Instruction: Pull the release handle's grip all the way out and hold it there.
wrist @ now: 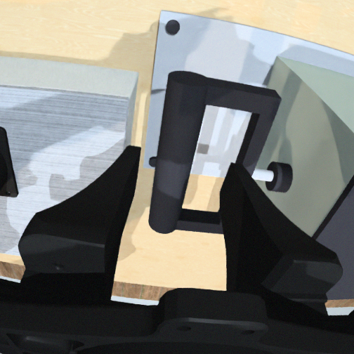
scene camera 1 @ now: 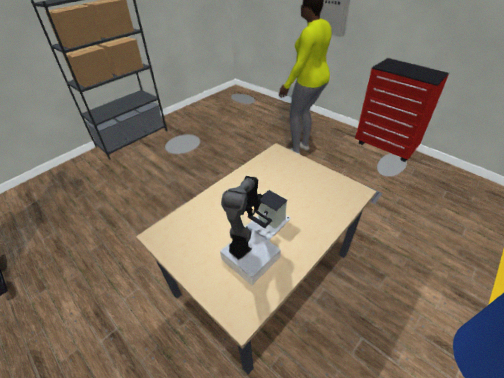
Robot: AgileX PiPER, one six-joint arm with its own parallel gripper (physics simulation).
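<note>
The release handle (wrist: 243, 96) (scene camera 1: 259, 219) is a black rectangular frame with a thick round grip (wrist: 176, 150) along its side away from the box. A short white rod (wrist: 262, 174) and a black collar (wrist: 281, 177) join it to a pale grey-green box (wrist: 305, 145) (scene camera 1: 276, 213) with a dark top. My gripper (wrist: 182, 170) (scene camera 1: 254, 206) is open. In the wrist view the grip lies between the two fingers, with a visible gap on each side. The right fingertip overlaps the handle's opening, and the right finger hides part of the frame's lower corner.
The box stands on a light plate (wrist: 200, 37) with black bolts. A silver block (wrist: 55, 112) (scene camera 1: 263, 254) under the arm is close to the grip. The table (scene camera 1: 320, 195) carries everything. A person in a yellow top (scene camera 1: 316, 55) stands behind it, near a red drawer cabinet (scene camera 1: 399, 110).
</note>
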